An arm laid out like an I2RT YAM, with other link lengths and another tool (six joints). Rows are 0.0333 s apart.
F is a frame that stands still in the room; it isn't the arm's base.
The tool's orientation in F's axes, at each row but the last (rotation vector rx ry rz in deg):
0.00, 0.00, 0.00
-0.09, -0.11, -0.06
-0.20, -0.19, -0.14
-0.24, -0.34, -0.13
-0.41, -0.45, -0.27
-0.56, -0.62, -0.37
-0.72, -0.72, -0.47
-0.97, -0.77, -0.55
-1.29, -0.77, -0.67
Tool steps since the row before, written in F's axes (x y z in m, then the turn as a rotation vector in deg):
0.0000, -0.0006, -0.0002, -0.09, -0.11, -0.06
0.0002, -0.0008, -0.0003, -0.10, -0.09, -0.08
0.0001, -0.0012, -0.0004, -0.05, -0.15, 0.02
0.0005, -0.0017, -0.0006, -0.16, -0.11, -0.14
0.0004, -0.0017, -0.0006, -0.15, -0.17, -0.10
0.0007, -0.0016, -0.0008, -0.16, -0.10, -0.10
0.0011, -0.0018, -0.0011, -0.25, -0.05, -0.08
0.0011, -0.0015, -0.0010, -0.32, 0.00, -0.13
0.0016, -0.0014, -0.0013, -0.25, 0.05, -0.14
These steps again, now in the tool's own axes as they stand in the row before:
0.0000, -0.0006, -0.0002, -0.09, -0.11, -0.06
0.0002, -0.0008, -0.0003, -0.10, -0.09, -0.08
0.0001, -0.0012, -0.0004, -0.05, -0.15, 0.02
0.0005, -0.0017, -0.0006, -0.16, -0.11, -0.14
0.0004, -0.0017, -0.0006, -0.15, -0.17, -0.10
0.0007, -0.0016, -0.0008, -0.16, -0.10, -0.10
0.0011, -0.0018, -0.0011, -0.25, -0.05, -0.08
0.0011, -0.0015, -0.0010, -0.32, 0.00, -0.13
0.0016, -0.0014, -0.0014, -0.25, 0.05, -0.14

